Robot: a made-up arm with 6 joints. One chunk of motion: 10 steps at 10 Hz.
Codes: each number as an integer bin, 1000 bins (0 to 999) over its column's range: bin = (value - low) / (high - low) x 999, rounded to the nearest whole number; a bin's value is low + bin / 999 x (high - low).
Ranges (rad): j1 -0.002..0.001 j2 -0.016..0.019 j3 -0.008..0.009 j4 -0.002..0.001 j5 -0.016..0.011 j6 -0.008..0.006
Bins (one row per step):
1: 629 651 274 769 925 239
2: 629 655 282 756 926 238
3: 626 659 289 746 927 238
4: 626 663 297 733 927 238
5: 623 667 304 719 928 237
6: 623 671 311 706 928 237
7: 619 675 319 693 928 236
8: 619 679 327 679 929 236
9: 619 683 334 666 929 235
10: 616 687 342 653 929 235
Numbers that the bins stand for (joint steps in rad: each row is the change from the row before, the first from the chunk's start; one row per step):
1: -0.00011 0.00681 -0.00334 0.00031 0.00900 -0.00465
2: -0.00011 0.00695 -0.00320 0.00027 0.00903 -0.00466
3: -0.00012 0.00709 -0.00308 0.00024 0.00905 -0.00466
4: -0.00012 0.00723 -0.00295 0.00020 0.00905 -0.00466
5: -0.00013 0.00737 -0.00283 0.00016 0.00908 -0.00468
6: -0.00013 0.00751 -0.00271 0.00012 0.00908 -0.00468
7: -0.00014 0.00765 -0.00257 0.00008 0.00908 -0.00469
8: -0.00014 0.00779 -0.00244 0.00004 0.00911 -0.00469
9: -0.00014 0.00793 -0.00232 0.00000 0.00911 -0.00471
10: -0.00015 0.00807 -0.00218 -0.00004 0.00911 -0.00471

